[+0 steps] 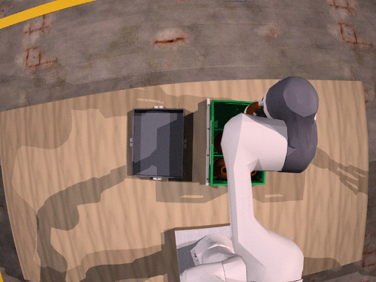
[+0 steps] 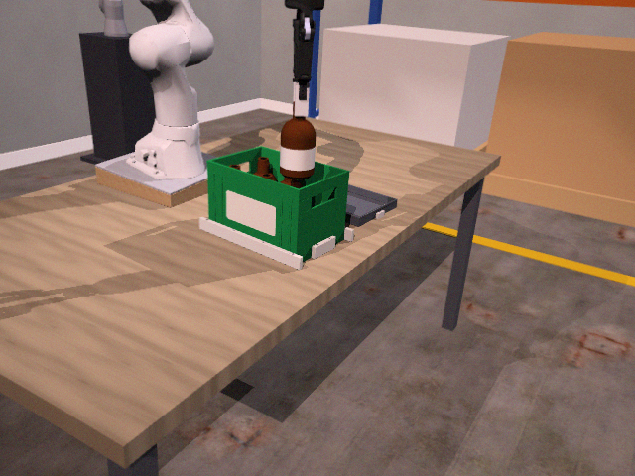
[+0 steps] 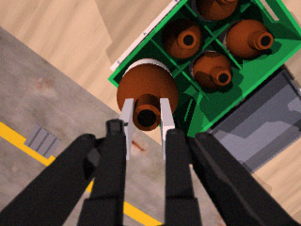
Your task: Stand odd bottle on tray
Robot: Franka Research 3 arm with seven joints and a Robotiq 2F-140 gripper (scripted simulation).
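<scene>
The brown bottle lies 90 mm below my hand. Round my hand: dark grey tray 340 mm below, 330 mm to the left, 60 mm behind; then green crate 270 mm below, 90 mm behind, 50 mm to the left.
</scene>
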